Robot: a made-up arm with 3 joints.
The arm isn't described. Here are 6 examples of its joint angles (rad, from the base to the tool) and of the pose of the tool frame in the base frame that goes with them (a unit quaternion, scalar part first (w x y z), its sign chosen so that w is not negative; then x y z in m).
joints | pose
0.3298 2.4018 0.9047 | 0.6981 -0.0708 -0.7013 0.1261 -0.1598 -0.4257 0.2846
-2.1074 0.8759 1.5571 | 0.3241 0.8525 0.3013 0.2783 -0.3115 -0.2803 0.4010
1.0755 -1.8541 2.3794 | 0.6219 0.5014 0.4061 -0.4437 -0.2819 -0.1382 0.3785
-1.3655 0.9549 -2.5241 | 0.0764 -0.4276 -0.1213 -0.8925 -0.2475 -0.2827 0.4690
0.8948 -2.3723 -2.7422 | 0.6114 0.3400 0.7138 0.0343 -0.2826 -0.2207 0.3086
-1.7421 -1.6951 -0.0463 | 0.4418 -0.5947 0.6588 0.1310 -0.0046 -0.2135 0.4750
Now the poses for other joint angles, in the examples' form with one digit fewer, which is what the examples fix.
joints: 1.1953 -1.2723 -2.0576
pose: 0.109 0.758 0.586 0.263 -0.217 -0.148 0.399
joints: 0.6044 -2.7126 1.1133
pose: 0.784 0.195 -0.427 -0.406 -0.253 -0.239 0.222
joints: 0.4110 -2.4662 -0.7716
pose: 0.060 -0.020 0.896 0.439 -0.176 -0.241 0.236
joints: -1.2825 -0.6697 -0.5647
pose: 0.349 -0.525 0.313 0.710 -0.114 -0.151 0.451
